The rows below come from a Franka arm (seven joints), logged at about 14 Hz.
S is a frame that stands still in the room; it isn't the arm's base.
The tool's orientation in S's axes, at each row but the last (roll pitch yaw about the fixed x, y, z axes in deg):
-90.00, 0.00, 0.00
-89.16, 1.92, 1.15
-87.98, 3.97, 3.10
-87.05, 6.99, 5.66
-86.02, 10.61, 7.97
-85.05, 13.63, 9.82
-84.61, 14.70, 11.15
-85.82, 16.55, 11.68
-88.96, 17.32, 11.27
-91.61, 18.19, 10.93
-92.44, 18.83, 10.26
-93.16, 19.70, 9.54
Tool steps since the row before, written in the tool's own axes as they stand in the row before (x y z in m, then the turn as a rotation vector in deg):
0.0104, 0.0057, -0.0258, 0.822, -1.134, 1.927
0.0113, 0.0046, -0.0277, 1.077, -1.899, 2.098
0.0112, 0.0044, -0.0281, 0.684, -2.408, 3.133
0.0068, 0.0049, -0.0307, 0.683, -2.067, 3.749
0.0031, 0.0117, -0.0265, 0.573, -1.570, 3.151
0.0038, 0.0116, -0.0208, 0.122, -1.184, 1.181
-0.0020, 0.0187, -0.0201, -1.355, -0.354, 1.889
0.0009, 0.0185, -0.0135, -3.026, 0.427, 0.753
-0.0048, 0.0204, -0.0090, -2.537, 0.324, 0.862
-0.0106, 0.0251, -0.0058, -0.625, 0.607, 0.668
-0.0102, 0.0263, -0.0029, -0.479, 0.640, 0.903
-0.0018, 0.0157, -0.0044, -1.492, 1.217, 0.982
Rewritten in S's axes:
0.0104, -0.0258, -0.0057, 0.822, 1.927, 1.134
0.0117, -0.0274, -0.0054, 1.099, 2.092, 1.892
0.0123, -0.0273, -0.0062, 0.691, 3.088, 2.464
0.0089, -0.0297, -0.0073, 0.589, 3.714, 2.157
0.0041, -0.0253, -0.0139, 0.462, 3.129, 1.649
0.0039, -0.0193, -0.0139, 0.231, 1.130, 1.217
-0.0035, -0.0193, -0.0193, -1.511, 1.585, 0.856
-0.0021, -0.0128, -0.0189, -3.102, 0.157, 0.506
-0.0088, -0.0106, -0.0182, -2.635, 0.360, 0.461
-0.0163, -0.0098, -0.0204, -0.898, 0.489, -0.399
-0.0171, -0.0072, -0.0215, -0.817, 0.741, -0.487
-0.0059, -0.0063, -0.0139, -1.959, 0.597, -0.692

